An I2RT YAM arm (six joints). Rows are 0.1 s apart.
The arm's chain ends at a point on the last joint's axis. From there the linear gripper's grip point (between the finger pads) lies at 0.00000 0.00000 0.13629 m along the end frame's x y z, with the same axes.
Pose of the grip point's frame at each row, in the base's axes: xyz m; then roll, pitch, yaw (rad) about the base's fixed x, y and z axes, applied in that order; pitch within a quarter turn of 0, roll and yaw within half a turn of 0:
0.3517, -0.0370, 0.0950, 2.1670, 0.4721, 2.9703
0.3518, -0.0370, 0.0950, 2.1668, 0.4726, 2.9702
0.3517, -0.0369, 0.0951, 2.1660, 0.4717, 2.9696
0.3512, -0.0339, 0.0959, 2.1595, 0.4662, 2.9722
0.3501, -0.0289, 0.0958, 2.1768, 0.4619, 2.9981
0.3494, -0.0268, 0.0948, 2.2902, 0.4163, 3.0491
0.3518, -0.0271, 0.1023, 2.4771, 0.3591, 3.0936
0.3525, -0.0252, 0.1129, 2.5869, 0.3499, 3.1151
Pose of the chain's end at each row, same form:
0.2982, -0.1422, 0.1632, 2.1670, 0.4721, 2.9703
0.2982, -0.1422, 0.1631, 2.1668, 0.4726, 2.9702
0.2982, -0.1421, 0.1632, 2.1660, 0.4717, 2.9696
0.2986, -0.1399, 0.1635, 2.1595, 0.4662, 2.9722
0.2998, -0.1348, 0.1653, 2.1768, 0.4619, 2.9981
0.3038, -0.1255, 0.1769, 2.2902, 0.4163, 3.0491
0.3101, -0.1092, 0.2027, 2.4771, 0.3591, 3.0936
0.3109, -0.0959, 0.2217, 2.5869, 0.3499, 3.1151

